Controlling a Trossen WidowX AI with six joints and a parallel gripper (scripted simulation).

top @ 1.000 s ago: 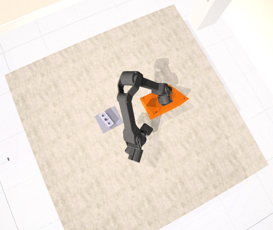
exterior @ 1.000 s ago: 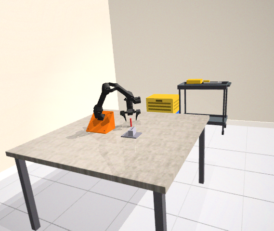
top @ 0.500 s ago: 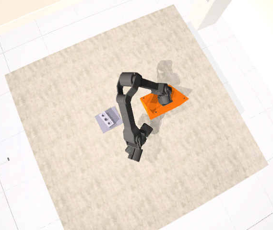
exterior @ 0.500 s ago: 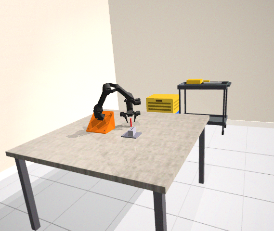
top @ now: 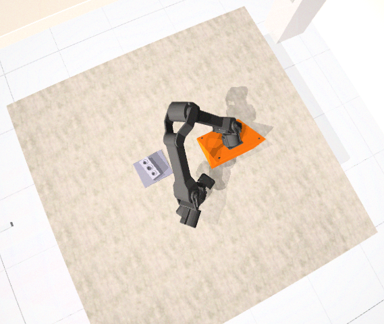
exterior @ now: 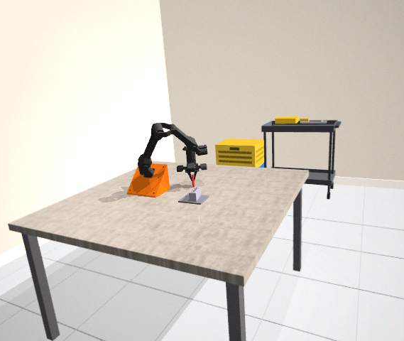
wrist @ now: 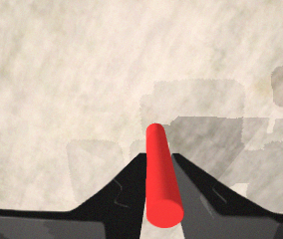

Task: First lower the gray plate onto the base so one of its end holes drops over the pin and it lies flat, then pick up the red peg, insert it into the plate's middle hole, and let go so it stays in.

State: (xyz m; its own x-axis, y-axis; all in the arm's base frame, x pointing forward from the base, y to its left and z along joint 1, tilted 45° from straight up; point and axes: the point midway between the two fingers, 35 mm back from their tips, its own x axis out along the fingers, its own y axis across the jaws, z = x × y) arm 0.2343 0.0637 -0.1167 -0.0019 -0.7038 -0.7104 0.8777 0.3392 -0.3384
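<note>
The gray plate is 12 cm ahead of my gripper tip and 19 cm to the right of it. The rest, counted from my gripper tip: red peg (right at my gripper tip).
</note>
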